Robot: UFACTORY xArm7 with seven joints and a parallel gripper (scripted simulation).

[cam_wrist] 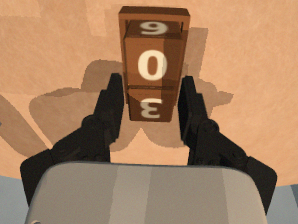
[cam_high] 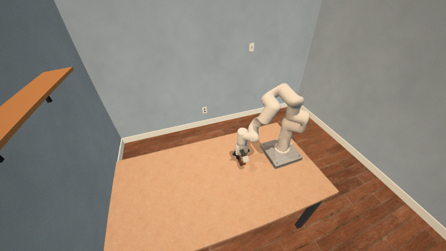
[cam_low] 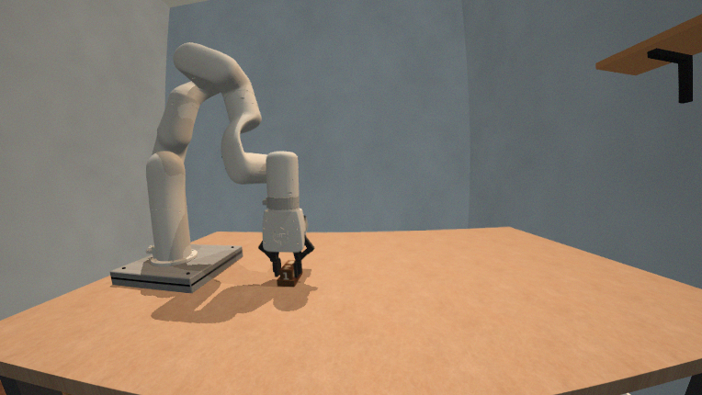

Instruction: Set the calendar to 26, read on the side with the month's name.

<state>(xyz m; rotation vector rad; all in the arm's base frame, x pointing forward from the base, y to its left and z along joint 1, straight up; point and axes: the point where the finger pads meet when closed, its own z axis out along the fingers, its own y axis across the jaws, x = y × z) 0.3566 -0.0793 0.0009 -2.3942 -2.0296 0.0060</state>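
My hand is 30 mm above the brown tray and 20 mm to the right of it. The rest, counted from my hand: brown cube (30 mm to the left, 10 mm below, 10 mm ahead).
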